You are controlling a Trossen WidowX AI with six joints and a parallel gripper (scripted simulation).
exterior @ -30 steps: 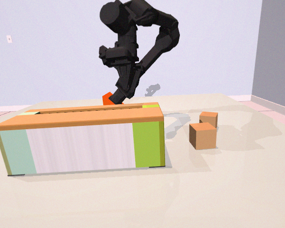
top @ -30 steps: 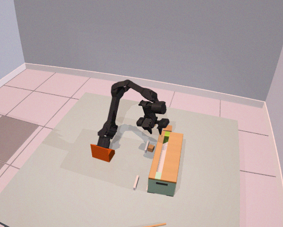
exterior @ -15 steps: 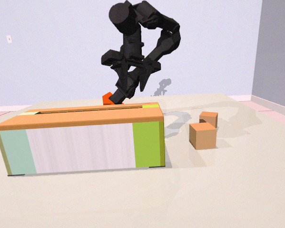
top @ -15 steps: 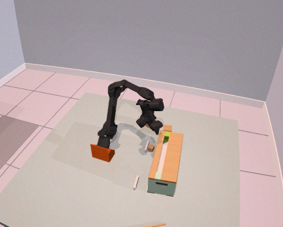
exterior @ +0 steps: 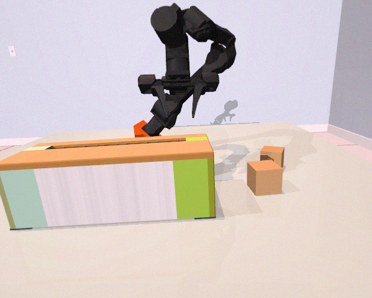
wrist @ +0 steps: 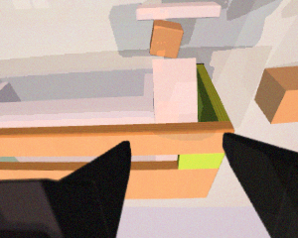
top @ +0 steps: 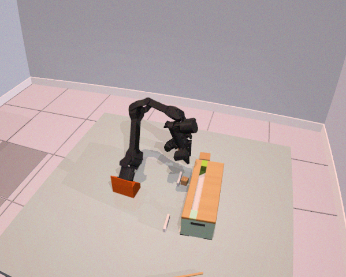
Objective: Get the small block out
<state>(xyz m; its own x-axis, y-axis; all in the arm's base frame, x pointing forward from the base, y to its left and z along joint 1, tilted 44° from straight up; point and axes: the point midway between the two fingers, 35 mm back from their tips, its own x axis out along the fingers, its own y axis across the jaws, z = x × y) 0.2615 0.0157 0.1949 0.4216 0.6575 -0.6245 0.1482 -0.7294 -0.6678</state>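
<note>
The tan block is 1 cm behind my gripper tip and 15 cm below it. The rest, counted from my gripper tip: long box: 8 cm ahead, 13 cm to the right, 10 cm below.
</note>
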